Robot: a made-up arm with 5 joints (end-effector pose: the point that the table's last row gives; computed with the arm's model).
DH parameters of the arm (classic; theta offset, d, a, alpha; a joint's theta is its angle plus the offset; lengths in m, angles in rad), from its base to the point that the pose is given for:
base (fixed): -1.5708 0.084 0 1.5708
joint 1: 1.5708 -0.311 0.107 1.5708
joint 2: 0 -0.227 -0.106 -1.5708
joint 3: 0 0.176 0.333 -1.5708
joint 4: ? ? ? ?
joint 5: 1.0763 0 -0.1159 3.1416
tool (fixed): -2.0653 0.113 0 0
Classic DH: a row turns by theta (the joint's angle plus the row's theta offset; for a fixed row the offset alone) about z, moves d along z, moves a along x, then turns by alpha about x.
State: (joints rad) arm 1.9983 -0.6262 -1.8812 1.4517 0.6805
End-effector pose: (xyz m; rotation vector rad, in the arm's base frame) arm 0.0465 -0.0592 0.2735 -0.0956 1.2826 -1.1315
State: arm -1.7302 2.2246 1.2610 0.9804 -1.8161
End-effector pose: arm 0.4031 -0.1849 0.6720 0.9054 -0.6673 -0.2777
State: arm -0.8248 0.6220 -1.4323 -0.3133 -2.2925
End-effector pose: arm 0.0872 -0.1408 -0.0411 0.0991 -2.6249 0.8647
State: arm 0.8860 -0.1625 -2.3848 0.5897 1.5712
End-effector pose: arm -0.0215 -0.3409 -0.0816 0.7704 1.4554 -0.9590
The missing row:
joint 4: -1.5708 -0.003 0.064 1.5708
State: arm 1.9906 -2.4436 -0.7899 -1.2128 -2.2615
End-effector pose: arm 0.6718 0.0954 -0.0127 -0.6879 1.3464 0.0443
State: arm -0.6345 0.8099 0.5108 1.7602 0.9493
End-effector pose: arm 0.0517 0.1005 0.5230 -0.1072 1.1853 -1.0356
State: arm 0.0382 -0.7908 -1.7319 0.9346 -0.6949
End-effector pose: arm 0.1200 -0.1258 0.0901 2.2182 0.5269 0.4845
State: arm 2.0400 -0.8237 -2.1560 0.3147 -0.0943
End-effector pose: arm -0.1016 -0.0359 0.1977 0.2114 -0.1231 -0.5877
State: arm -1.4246 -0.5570 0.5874 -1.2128 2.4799
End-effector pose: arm 0.0462 -0.2686 0.5092 1.3922 0.8399 -2.1232
